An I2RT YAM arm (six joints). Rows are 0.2 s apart.
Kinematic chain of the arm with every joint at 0, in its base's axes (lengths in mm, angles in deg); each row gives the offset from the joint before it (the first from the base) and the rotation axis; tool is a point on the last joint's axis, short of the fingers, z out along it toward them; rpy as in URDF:
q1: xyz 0 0 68 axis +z
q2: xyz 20 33.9 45.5 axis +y
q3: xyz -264 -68.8 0 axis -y
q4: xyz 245 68.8 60 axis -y
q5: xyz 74 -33.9 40.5 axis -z
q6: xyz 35.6 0 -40.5 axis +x
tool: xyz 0 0 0 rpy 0 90 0
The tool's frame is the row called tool.
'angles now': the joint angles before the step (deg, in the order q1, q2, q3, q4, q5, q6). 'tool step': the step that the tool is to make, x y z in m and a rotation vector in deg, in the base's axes. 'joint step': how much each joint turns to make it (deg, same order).
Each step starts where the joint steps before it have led.
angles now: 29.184, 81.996, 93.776, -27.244, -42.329, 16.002
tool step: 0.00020, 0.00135, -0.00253, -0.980, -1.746, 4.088
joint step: -0.092, 0.617, 0.480, -1.540, -3.535, -3.914
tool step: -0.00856, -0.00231, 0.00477, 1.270, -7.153, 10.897
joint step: -0.344, -0.530, 0.378, -0.864, -10.071, -8.792
